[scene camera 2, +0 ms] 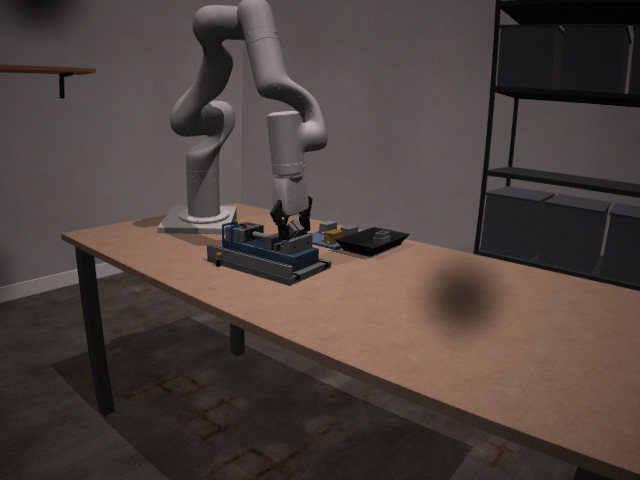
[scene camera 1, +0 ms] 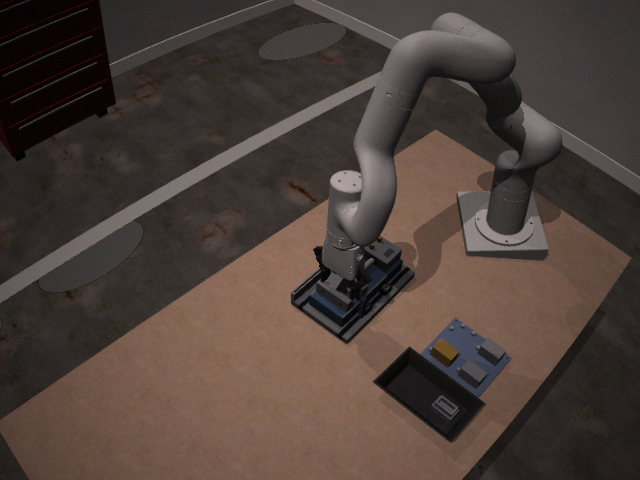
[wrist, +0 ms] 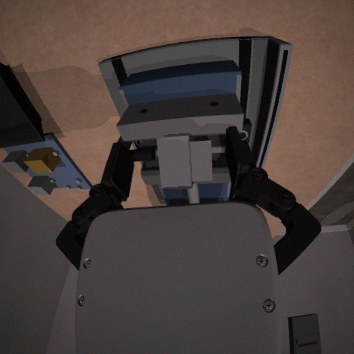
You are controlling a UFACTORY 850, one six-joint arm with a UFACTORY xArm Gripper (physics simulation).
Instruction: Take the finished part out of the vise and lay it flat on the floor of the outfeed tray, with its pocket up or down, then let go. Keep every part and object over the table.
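Note:
Scene camera 1 shows my gripper (scene camera 1: 339, 287). Visible also in scene camera 2: my gripper (scene camera 2: 295, 235). The wrist view likewise shows my gripper (wrist: 174, 145).

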